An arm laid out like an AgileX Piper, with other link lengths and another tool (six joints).
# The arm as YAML. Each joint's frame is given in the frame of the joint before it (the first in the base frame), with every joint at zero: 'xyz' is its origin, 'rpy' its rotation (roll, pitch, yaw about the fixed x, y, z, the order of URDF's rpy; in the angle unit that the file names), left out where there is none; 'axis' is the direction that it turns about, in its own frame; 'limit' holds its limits. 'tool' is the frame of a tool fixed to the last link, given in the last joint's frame.
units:
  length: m
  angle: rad
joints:
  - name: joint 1
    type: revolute
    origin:
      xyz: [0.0, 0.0, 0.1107]
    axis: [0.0, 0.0, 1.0]
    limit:
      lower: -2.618
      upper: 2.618
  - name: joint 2
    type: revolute
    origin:
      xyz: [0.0, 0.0, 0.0]
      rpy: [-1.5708, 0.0, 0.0]
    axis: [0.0, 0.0, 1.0]
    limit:
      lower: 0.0
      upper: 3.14
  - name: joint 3
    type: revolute
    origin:
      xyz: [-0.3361, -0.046, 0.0]
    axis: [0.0, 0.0, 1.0]
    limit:
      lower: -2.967
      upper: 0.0
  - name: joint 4
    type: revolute
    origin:
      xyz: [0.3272, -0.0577, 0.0]
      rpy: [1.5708, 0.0, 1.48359]
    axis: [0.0, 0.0, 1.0]
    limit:
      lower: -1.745
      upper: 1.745
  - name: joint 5
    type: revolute
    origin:
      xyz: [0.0, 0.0, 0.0]
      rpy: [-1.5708, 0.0, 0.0]
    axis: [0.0, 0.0, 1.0]
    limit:
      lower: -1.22
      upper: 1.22
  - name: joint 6
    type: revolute
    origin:
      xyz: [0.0, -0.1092, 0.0]
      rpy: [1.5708, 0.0, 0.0]
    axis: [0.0, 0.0, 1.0]
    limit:
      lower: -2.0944
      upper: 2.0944
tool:
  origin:
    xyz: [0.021, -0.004, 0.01]
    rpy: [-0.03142, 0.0, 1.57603]
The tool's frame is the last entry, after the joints.
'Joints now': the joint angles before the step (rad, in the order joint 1, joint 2, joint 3, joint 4, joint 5, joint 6). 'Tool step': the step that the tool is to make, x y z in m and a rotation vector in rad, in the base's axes. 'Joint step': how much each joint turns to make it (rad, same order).
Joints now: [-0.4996 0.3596 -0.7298 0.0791 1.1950 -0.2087]
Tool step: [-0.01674 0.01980 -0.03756 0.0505 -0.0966 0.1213]
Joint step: [0.1939 -0.1710 0.1355 0.0000 -0.0417 0.1083]
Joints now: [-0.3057 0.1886 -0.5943 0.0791 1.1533 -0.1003]
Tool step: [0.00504 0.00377 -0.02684 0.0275 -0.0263 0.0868]
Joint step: [0.1230 -0.0503 0.0936 -0.0075 -0.0656 0.0471]
